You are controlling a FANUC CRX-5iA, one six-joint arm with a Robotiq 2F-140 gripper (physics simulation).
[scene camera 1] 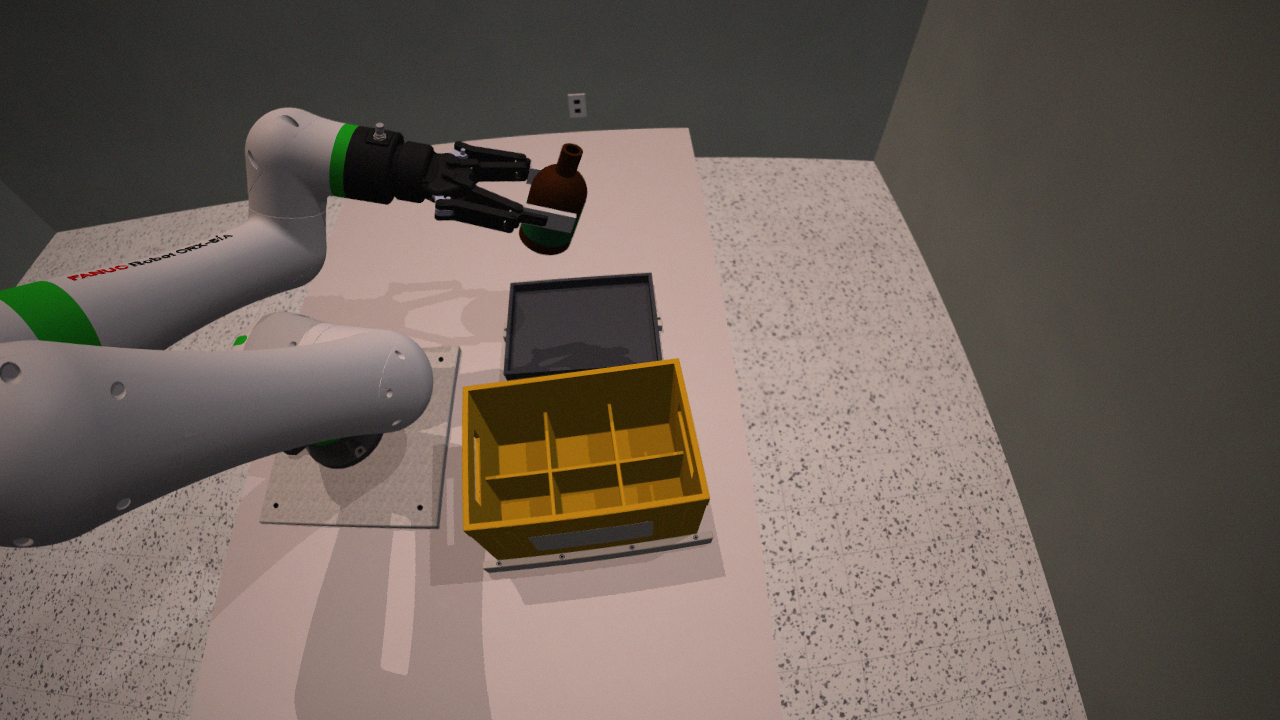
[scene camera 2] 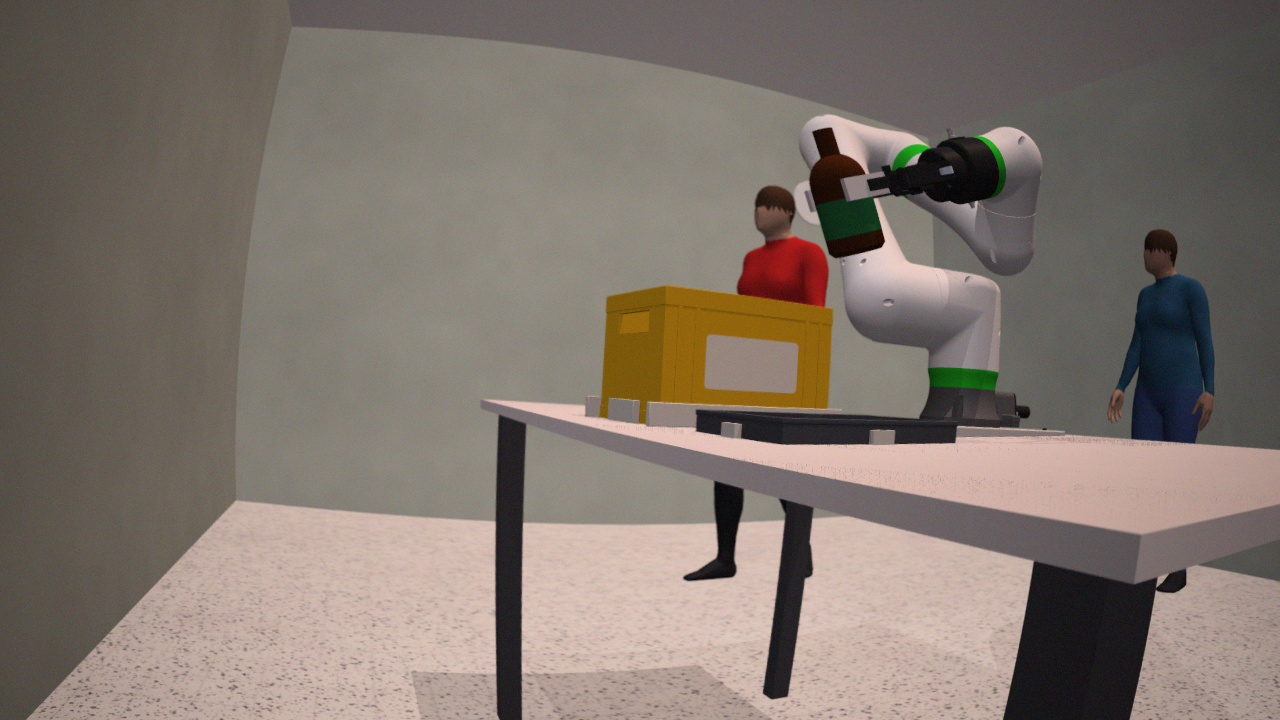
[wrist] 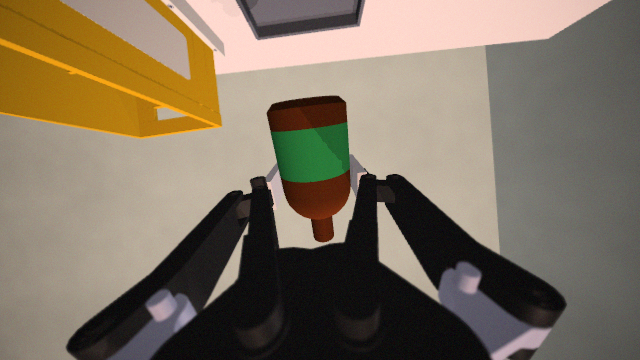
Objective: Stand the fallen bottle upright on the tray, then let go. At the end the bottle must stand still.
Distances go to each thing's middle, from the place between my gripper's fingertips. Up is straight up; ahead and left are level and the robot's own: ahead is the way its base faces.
The brown bottle (scene camera 1: 560,186) lies 30 mm behind my hand and 10 mm above it. Also, from my hand: yellow crate (scene camera 1: 592,459) (20 mm ahead, 290 mm to the right, 190 mm below); then dark grey tray (scene camera 1: 556,326) (10 mm behind, 270 mm below).
